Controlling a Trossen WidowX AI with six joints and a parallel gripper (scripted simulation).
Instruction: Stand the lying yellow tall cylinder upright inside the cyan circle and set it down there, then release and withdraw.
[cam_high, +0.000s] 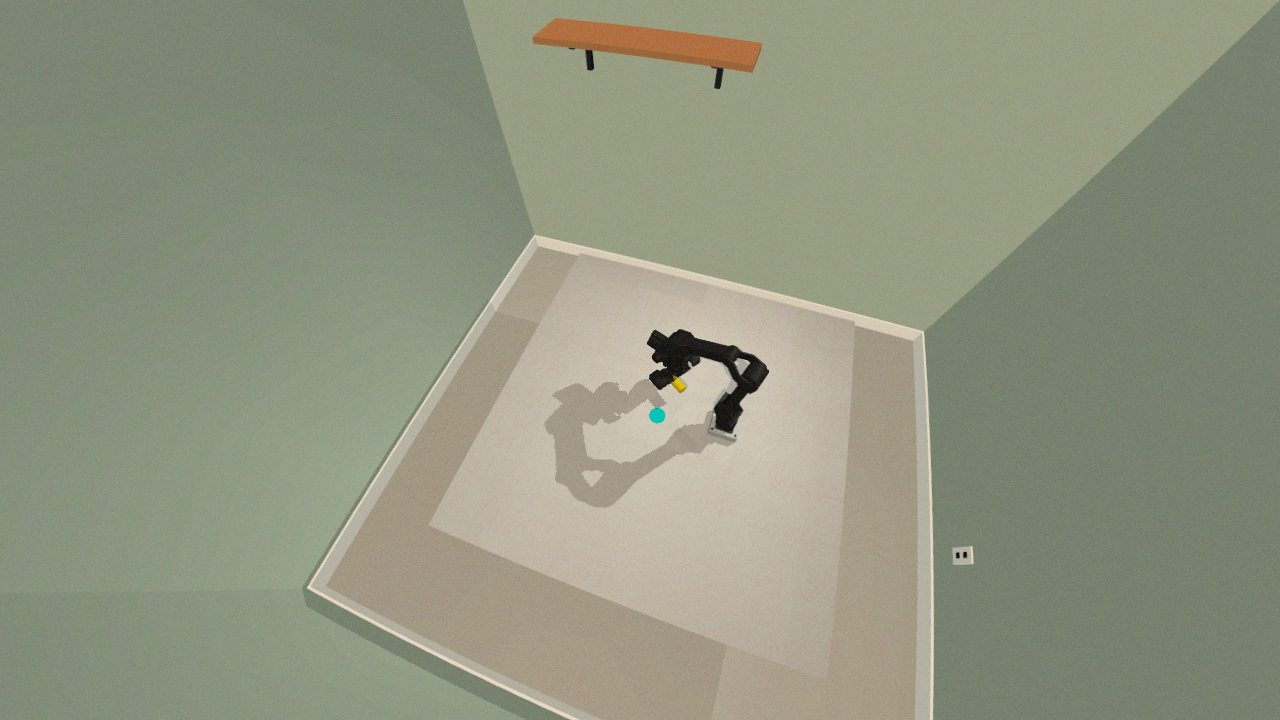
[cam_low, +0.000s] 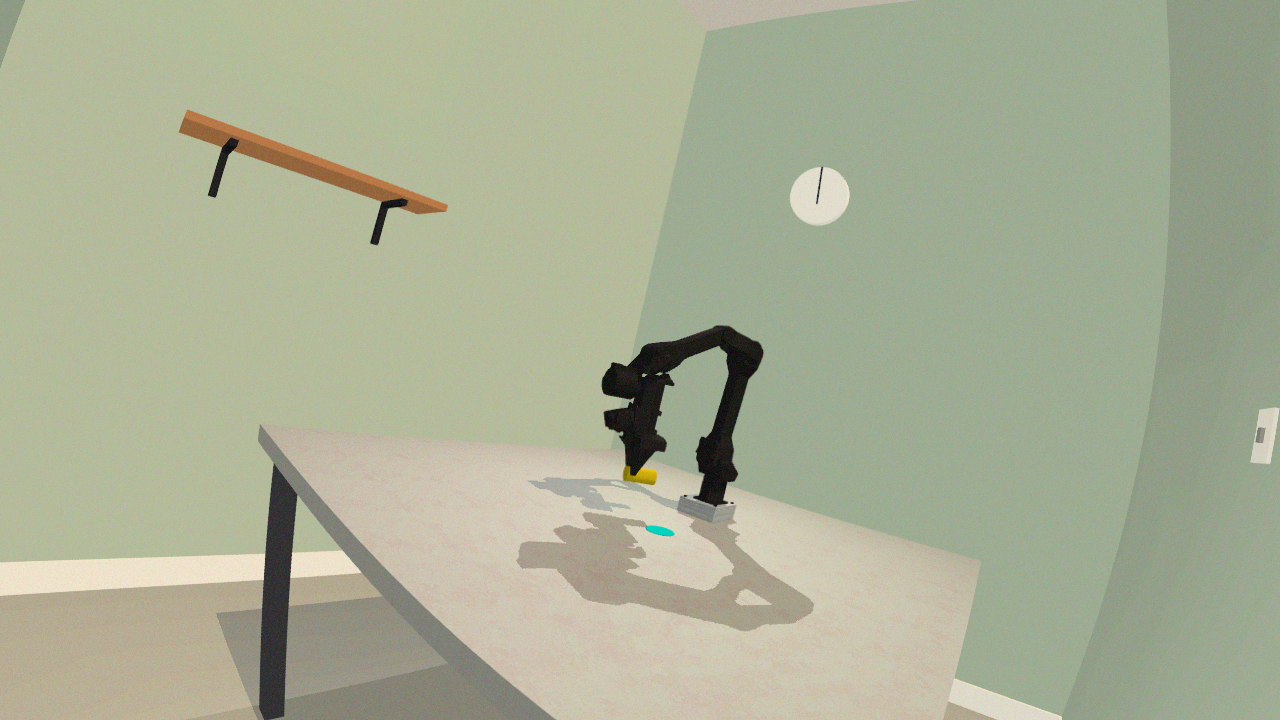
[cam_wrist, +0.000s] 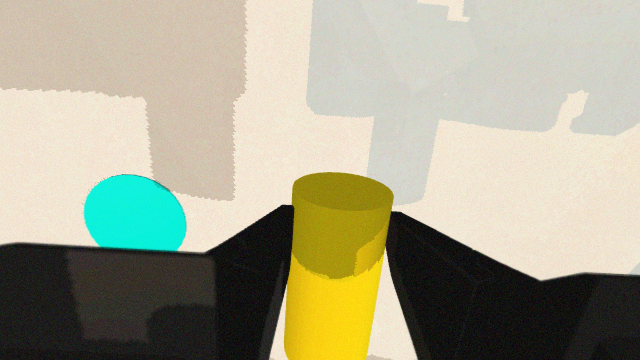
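Now: the yellow cylinder 20 mm behind my gripper tip and 10 mm to the left of it. The rest, counted from my gripper tip: cyan circle: 120 mm to the left, 90 mm below, 20 mm ahead.
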